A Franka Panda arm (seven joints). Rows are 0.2 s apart.
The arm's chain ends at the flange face. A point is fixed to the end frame.
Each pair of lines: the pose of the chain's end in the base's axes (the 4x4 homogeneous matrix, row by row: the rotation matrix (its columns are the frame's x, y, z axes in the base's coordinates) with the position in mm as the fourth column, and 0 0 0 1 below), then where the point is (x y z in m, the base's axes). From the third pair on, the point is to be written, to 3 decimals.
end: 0.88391 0.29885 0.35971 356.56; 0.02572 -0.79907 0.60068 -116.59; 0.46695 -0.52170 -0.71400 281.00; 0 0 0 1
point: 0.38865 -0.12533 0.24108
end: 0.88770 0.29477 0.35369 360.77; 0.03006 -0.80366 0.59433 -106.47; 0.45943 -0.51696 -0.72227 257.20; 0 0 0 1
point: 0.39254 -0.11556 0.21710
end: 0.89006 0.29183 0.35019 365.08; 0.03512 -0.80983 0.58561 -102.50; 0.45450 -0.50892 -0.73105 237.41; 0 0 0 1
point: 0.397 -0.112 0.197
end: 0.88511 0.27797 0.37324 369.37; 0.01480 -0.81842 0.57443 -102.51; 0.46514 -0.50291 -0.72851 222.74; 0 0 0 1
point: 0.401 -0.113 0.183
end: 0.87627 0.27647 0.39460 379.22; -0.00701 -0.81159 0.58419 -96.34; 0.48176 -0.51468 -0.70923 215.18; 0 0 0 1
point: 0.412 -0.106 0.176
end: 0.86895 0.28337 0.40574 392.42; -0.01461 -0.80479 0.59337 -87.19; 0.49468 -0.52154 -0.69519 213.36; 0 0 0 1
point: 0.425 -0.097 0.174
